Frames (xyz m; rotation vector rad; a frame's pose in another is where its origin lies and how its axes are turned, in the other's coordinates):
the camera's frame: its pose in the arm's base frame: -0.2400 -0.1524 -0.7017 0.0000 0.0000 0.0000
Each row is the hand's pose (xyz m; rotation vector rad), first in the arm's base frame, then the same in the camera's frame.
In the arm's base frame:
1: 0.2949 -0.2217 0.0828 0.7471 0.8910 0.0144
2: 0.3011 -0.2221 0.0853 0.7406 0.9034 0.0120
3: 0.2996 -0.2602 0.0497 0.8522 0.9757 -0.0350
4: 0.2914 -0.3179 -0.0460 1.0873 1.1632 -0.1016
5: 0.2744 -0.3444 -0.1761 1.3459 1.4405 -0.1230
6: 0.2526 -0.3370 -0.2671 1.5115 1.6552 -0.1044
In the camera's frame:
1: 0.5349 -0.0693 0.7845 0.7471 0.8910 0.0144
2: 0.5411 -0.0697 0.7870 0.7406 0.9034 0.0120
3: 0.5396 -0.1078 0.7514 0.8522 0.9757 -0.0350
4: 0.5314 -0.1655 0.6557 1.0873 1.1632 -0.1016
5: 0.5144 -0.1920 0.5256 1.3459 1.4405 -0.1230
6: 0.4926 -0.1846 0.4346 1.5115 1.6552 -0.1044

